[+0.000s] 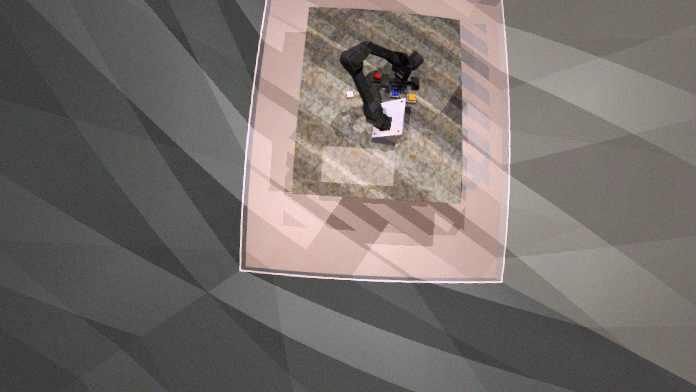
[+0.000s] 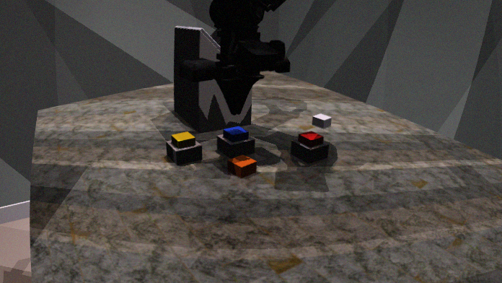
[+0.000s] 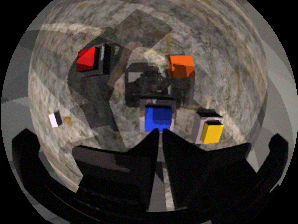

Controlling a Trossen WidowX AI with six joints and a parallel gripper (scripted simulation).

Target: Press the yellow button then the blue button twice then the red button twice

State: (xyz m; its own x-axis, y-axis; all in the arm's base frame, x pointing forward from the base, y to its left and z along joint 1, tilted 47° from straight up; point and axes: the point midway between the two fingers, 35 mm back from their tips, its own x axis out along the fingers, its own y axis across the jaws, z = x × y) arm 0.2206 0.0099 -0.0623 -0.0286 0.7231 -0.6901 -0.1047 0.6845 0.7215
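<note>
Right now my gripper tip is 4 cm above the blue button. Round my gripper tip: orange block (8 cm ahead, 6 cm below, 2 cm to the right); red button (11 cm to the left, 7 cm ahead, 4 cm below); yellow button (9 cm to the right, 4 cm below, 1 cm behind).
</note>
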